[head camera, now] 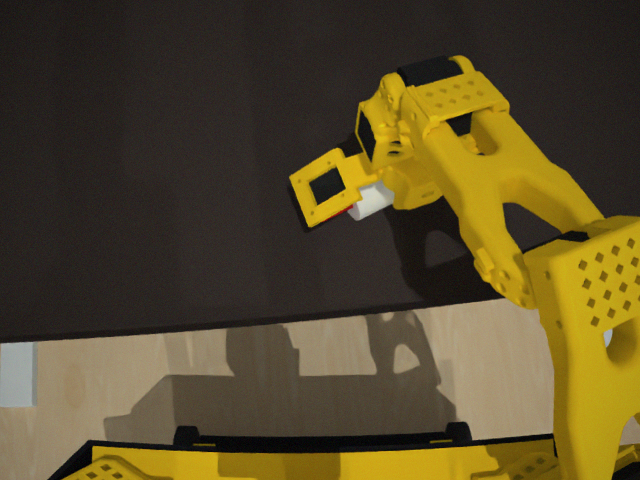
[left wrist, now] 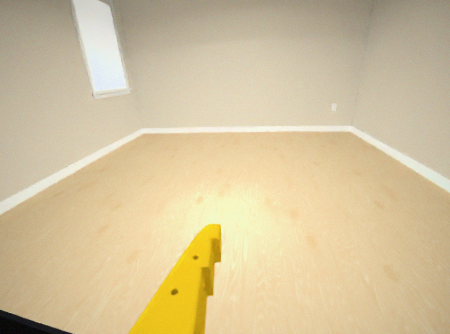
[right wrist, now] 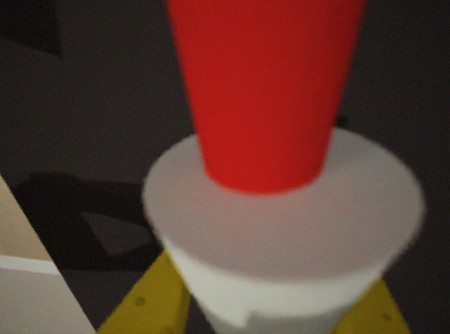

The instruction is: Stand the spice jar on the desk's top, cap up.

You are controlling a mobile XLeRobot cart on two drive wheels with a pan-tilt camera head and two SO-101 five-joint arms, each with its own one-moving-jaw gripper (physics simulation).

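Places are measured from the left arm's base along level axes (x ahead, y left, z up), in centimetres.
Pixels of known places: left hand, its tool point: (left wrist: pixel 220 237); right hand, its tool point: (head camera: pixel 397 201) (right wrist: pixel 211 220).
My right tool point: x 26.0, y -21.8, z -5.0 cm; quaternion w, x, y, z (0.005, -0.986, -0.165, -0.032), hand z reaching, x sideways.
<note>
Ahead of a thing's pixels: the offset from my right tool point to its middle. Level surfaces: height alone.
The spice jar, with a white body {dx +0.2, dy +3.4, dz +1.7 cm} (head camera: pixel 373 200) (right wrist: pixel 290 240) and a red cap {dx -0.8, dy +5.4, dz +1.7 cm} (head camera: pixel 337 213) (right wrist: pixel 265 100), lies on its side over the dark desk top {dz -0.5 cm} (head camera: pixel 155 206) (right wrist: pixel 100 100). In the head view its cap points to the lower left, partly under the yellow camera mount. My right gripper (head camera: pixel 388 180) (right wrist: pixel 272 300) is shut on the jar's white body, with one jaw on each side in the right wrist view; its tips are hidden behind the jar. My left gripper (left wrist: pixel 216 240) is fully open over the floor, away from the desk; one notched jaw shows.
The desk's front edge (head camera: pixel 206 326) crosses the head view above the wooden floor {dz -72.5 cm} (head camera: pixel 325 346). A pale block (head camera: pixel 18 374) is at the lower left. The cart's front (head camera: pixel 387 462) is at the bottom. The left wrist view shows floor (left wrist: pixel 300 200), walls and a window (left wrist: pixel 102 50).
</note>
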